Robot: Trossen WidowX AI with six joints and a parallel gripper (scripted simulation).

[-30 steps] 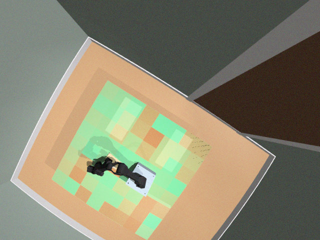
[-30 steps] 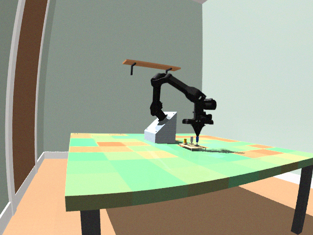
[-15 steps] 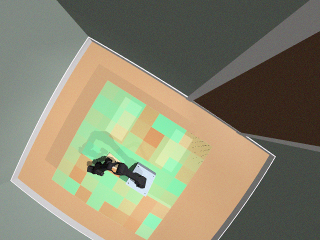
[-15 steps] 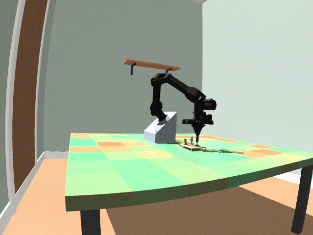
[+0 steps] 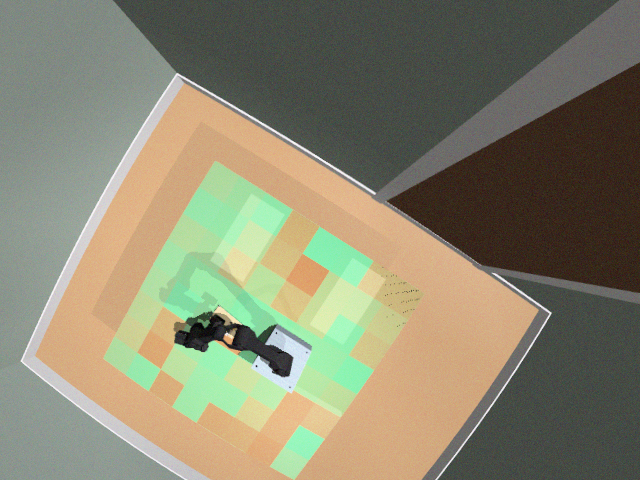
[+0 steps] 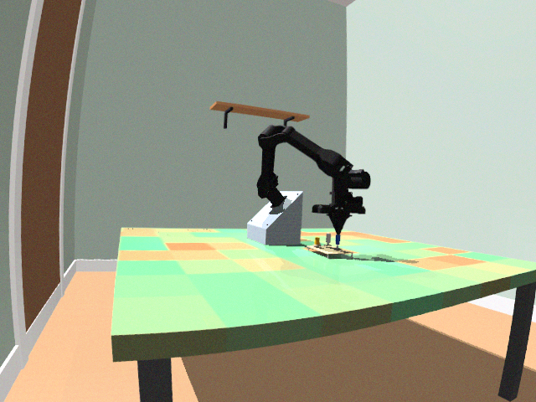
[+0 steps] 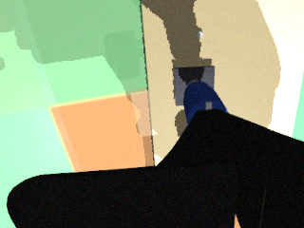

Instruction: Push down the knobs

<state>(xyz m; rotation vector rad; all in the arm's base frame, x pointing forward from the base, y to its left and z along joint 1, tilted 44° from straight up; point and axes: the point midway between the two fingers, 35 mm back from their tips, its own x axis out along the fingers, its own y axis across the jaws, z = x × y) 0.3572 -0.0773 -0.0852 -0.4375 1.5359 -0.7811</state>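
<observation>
Now: gripper tip 1 cm above the blue knob. The rest, counted from my gripper tip: white knob (6 cm behind, 1 cm to the left, 2 cm below).
</observation>
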